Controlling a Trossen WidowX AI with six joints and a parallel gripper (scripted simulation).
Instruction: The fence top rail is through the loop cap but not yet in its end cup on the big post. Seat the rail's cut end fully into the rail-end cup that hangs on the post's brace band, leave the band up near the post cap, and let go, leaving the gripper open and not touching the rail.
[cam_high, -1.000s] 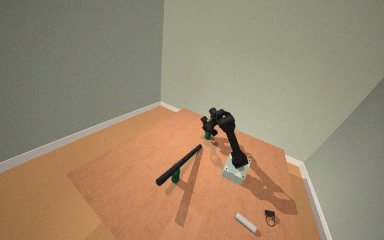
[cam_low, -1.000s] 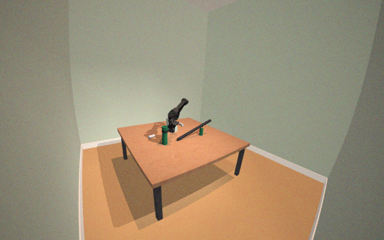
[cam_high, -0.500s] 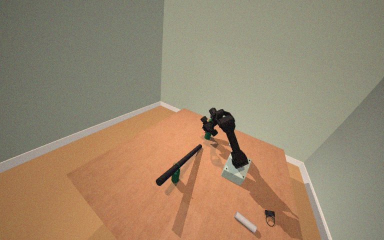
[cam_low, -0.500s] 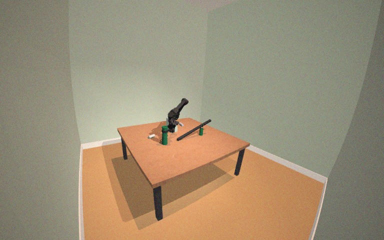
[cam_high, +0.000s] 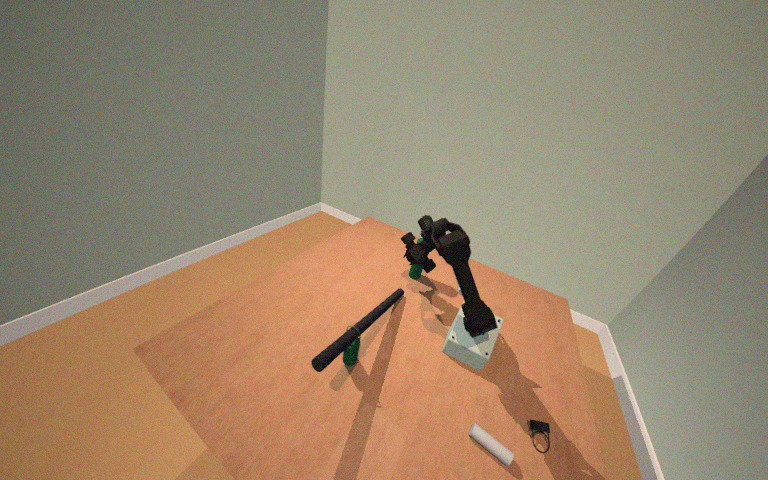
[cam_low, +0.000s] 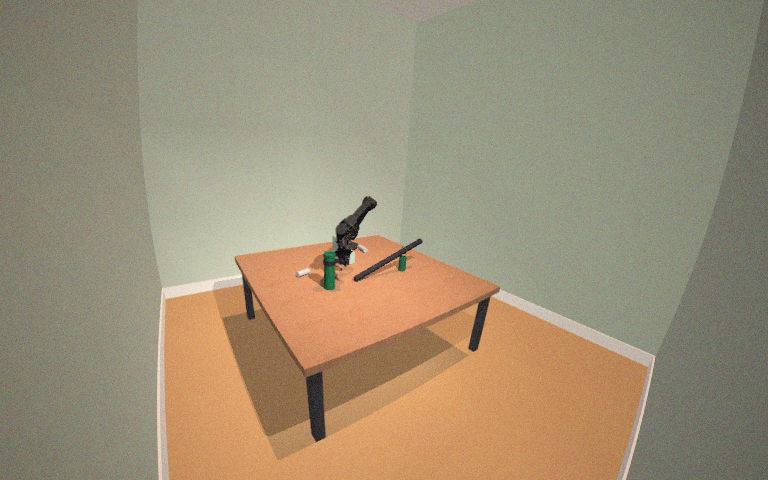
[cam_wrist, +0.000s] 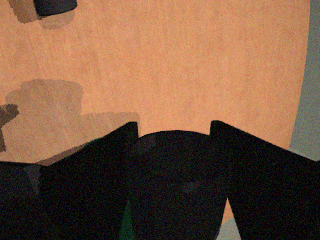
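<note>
My gripper tip is now 20 mm past the dark rail-end cup, 20 mm to the left of it and 30 mm below it. Round my gripper tip: small green post (30 mm ahead, 450 mm to the left, 20 mm below).
</note>
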